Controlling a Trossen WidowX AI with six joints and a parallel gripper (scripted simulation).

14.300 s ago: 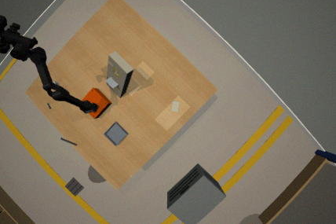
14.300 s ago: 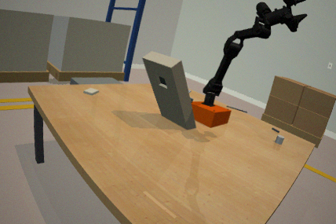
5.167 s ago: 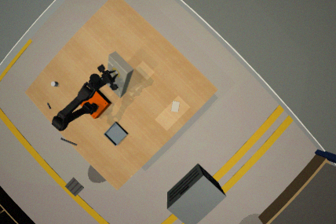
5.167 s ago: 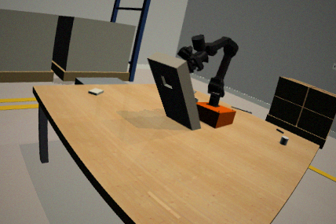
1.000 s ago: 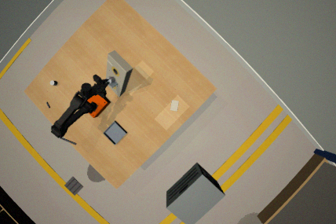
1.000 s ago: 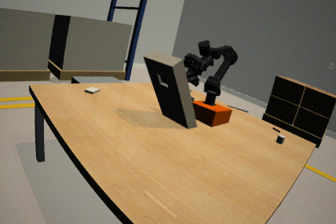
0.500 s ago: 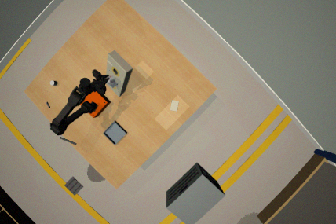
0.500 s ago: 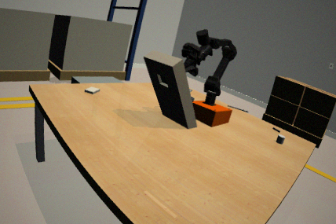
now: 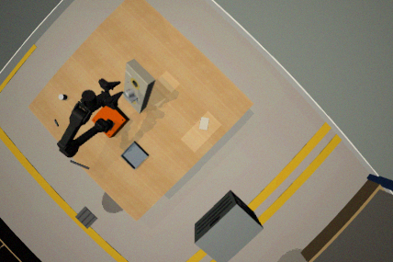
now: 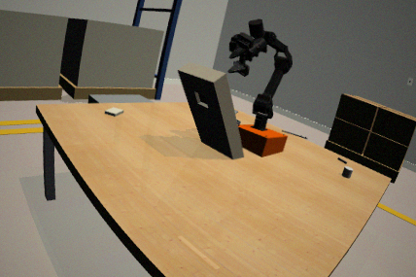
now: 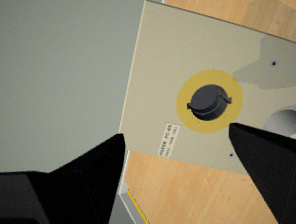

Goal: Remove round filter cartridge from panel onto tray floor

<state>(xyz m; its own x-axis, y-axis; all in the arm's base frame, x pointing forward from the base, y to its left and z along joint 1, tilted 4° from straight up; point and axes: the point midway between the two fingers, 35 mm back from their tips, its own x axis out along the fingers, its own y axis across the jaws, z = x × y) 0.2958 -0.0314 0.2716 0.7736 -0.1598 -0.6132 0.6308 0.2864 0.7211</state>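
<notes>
My gripper tip is 3 cm past the round pale cartridge, 1 cm to the right of it and 16 cm above it. The rest, counted from my gripper tip: grey service panel 2 cm ahead, 1 cm to the right, 18 cm below; white block 9 cm ahead, 51 cm to the right, 33 cm below; grey tray 41 cm behind, 22 cm to the right, 33 cm below.
</notes>
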